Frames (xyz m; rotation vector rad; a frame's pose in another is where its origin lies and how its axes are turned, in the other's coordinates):
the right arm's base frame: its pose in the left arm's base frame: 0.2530 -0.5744 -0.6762 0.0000 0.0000 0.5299
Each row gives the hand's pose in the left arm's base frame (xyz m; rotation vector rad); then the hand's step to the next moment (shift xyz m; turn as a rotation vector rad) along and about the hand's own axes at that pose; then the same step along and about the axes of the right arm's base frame.
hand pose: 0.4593 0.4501 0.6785 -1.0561 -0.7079 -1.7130
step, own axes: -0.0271 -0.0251 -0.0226 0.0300 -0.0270 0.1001
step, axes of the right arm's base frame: -0.0219 0.0152 -0.0342 0.0430 0.0673 0.0726
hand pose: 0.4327 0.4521 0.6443 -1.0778 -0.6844 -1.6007
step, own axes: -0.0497 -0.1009 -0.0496 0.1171 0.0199 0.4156
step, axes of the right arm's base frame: -0.0887 0.0630 -0.0573 0.2690 0.1850 0.2832
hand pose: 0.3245 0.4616 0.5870 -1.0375 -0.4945 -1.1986
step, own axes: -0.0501 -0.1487 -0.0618 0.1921 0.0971 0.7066
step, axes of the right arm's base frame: -0.1574 0.0596 -0.0113 0.5077 0.2898 0.4515
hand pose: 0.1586 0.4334 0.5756 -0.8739 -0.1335 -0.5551
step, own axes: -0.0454 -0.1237 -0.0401 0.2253 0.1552 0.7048
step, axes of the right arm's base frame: -0.1299 -0.0110 0.0445 0.5652 0.2734 0.4212
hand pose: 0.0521 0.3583 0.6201 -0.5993 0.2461 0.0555
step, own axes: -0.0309 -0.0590 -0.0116 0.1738 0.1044 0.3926
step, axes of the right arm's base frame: -0.0493 -0.0344 0.0309 0.3603 0.1417 0.2129
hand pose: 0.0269 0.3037 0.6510 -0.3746 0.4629 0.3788
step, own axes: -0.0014 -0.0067 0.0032 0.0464 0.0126 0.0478
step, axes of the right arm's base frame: 0.0001 -0.0056 0.0051 0.0653 0.0124 0.0135
